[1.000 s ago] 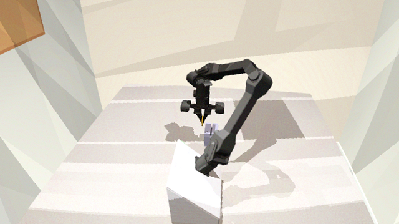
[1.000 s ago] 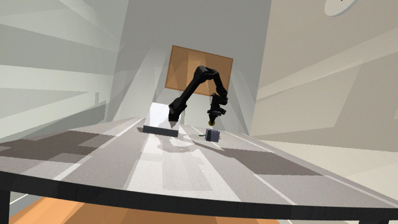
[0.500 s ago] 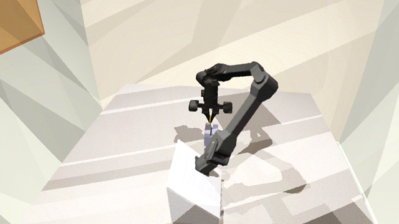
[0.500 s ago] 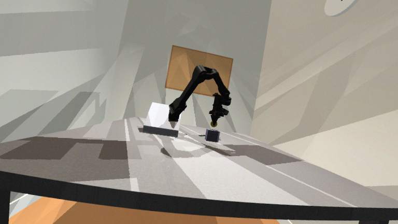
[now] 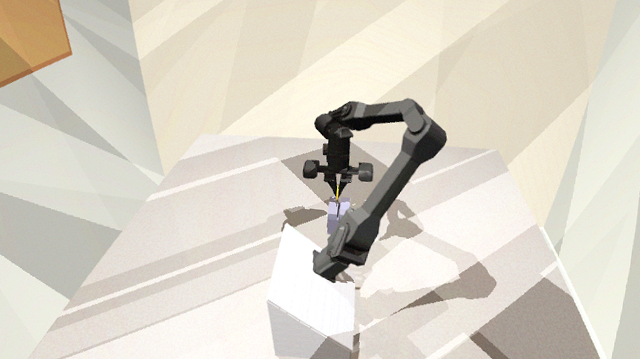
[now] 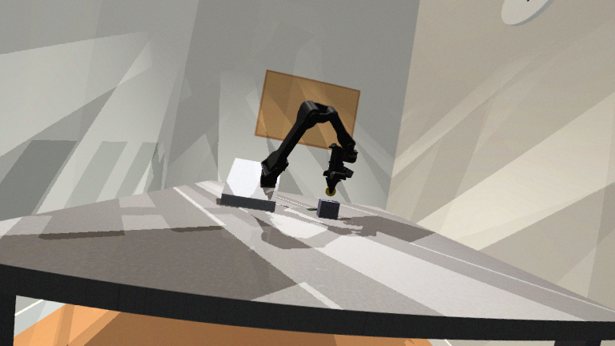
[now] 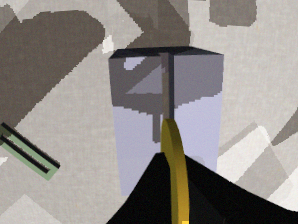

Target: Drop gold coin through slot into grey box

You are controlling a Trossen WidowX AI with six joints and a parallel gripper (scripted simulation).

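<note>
Right now my gripper tip is 10 mm below the gold coin.
</note>
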